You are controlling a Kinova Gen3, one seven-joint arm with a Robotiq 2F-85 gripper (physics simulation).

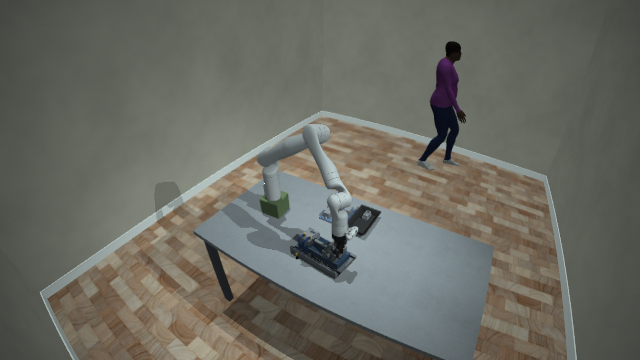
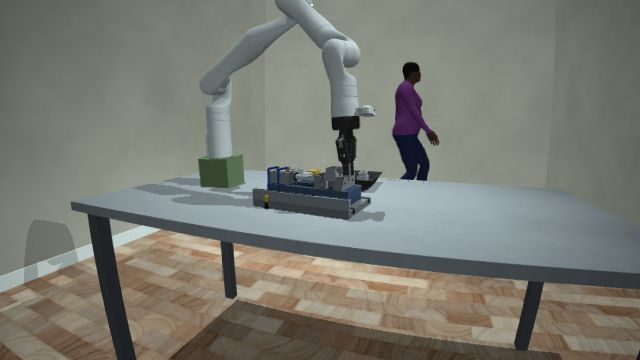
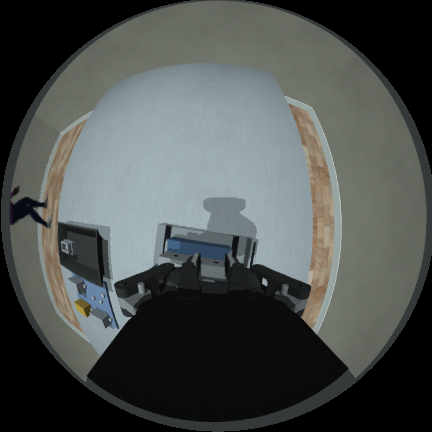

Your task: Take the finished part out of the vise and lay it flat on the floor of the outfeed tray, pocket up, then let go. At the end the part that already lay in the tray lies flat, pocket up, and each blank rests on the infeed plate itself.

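Frame: origin at the arm's base, x back, y right, z up, level; millimetres.
Seen in the pictures: gripper, fingertip midpoint: point(image 1: 339, 255) point(image 2: 348, 176) point(image 3: 212, 259); arm's base at its link origin: point(image 1: 273, 196) point(image 2: 220, 156).
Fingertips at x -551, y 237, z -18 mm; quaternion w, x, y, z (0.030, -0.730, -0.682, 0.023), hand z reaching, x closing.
Note:
Pixels of each thing's top centre, then the offset from my fingertips to it. "*": a spot on its surface instead. Level surfaces: height alone.
- vise at its top centre: point(image 3: 189, 326) point(image 2: 312, 171) point(image 1: 323, 242) dx +112, dy -41, dz +3 mm
- light grey part at its top centre: point(image 3: 64, 246) point(image 2: 363, 172) point(image 1: 367, 213) dx +14, dy -433, dz -50 mm
- blue infeed plate at a spot on its surface: point(image 3: 111, 310) * dx +199, dy -301, dz -91 mm
- yellow block at its top centre: point(image 3: 79, 309) dx +225, dy -444, dz -53 mm
- grey rail at its top centre: point(image 2: 297, 193) point(image 1: 312, 258) dx +129, dy +47, dz -47 mm
- table at its surface level: dz -97 mm
The vise point(image 1: 343, 261) point(image 2: 355, 192) point(image 3: 197, 248) has a blue base and grey jaws. My gripper point(image 1: 339, 253) point(image 2: 348, 173) point(image 3: 212, 259) points down at its jaws, fingers partly apart, with nothing held. The fingertips are low at the jaws; the finished part cannot be told apart from the grey metal there. The black outfeed tray point(image 1: 361, 226) point(image 3: 85, 265) holds a light grey part point(image 1: 367, 215) point(image 2: 363, 176) point(image 3: 68, 246) lying with its opening up. Beside it, the blue infeed plate point(image 3: 111, 310) carries a grey block point(image 3: 78, 286), another grey block point(image 3: 101, 317) and a yellow block point(image 3: 82, 308).
A grey rail point(image 2: 305, 201) runs along the front of the vise. Blue hoops point(image 2: 270, 179) stand at the vise's end towards the green robot base point(image 1: 275, 205) point(image 2: 221, 171). A person point(image 1: 445, 95) point(image 2: 411, 110) walks beyond the table point(image 1: 415, 270) point(image 2: 475, 220).

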